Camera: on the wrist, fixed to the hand. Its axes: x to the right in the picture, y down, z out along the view.
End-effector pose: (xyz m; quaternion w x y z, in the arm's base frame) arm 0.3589 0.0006 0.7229 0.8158 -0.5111 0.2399 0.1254
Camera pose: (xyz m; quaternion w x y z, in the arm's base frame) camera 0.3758 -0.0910 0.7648 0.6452 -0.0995 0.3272 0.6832
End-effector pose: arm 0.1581 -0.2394 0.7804 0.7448 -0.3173 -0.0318 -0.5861
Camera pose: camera 0.0645 -0.2771 0.7646 0.9482 -0.2929 -0.0678 0.1023
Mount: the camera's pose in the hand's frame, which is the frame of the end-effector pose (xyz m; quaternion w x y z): -0.0036 -0.0809 -0.0622 0.7414 0.1257 -0.2245 0.6198
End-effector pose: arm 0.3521 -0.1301 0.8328 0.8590 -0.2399 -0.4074 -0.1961
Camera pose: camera 0.3446 -0.2305 0.8160 0.6971 -0.3664 -0.3709 0.4921
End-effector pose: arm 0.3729 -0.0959 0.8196 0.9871 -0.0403 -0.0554 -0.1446
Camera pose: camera 0.3521 -0.1781 0.7627 0.8141 0.0274 -0.2559 0.5206
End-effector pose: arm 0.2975 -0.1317 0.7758 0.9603 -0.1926 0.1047 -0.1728
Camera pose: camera 0.2540 -0.2212 0.7529 0.8667 0.0040 -0.0403 0.4971
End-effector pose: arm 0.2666 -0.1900 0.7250 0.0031 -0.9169 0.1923 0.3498
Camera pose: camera 0.3327 -0.1225 0.7639 0.0561 0.4817 -0.7541 -0.4429
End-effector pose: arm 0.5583 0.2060 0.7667 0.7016 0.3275 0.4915 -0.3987
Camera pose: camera 0.4596 0.2220 0.7458 0.8364 0.5461 -0.0462 0.0040
